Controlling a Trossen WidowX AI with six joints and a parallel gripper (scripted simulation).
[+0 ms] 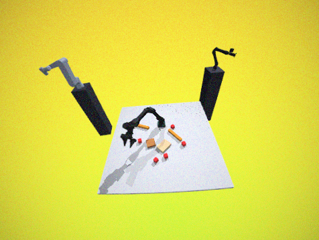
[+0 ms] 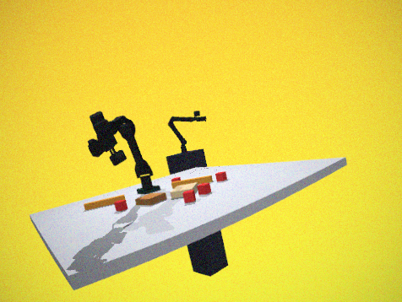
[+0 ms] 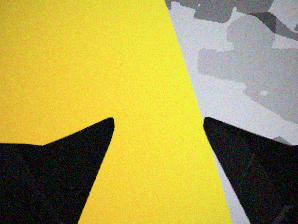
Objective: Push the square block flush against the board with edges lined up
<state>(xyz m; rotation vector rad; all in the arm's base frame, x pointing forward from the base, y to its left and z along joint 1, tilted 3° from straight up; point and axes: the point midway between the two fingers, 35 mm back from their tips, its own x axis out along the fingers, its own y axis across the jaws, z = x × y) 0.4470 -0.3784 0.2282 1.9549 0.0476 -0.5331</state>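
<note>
My gripper tip is now 250 mm above the brown square block, 210 mm to the right of it and 180 mm past it. The rest, counted from my gripper tip: pale tan board 360 mm to the left, 250 mm below, 120 mm behind.
</note>
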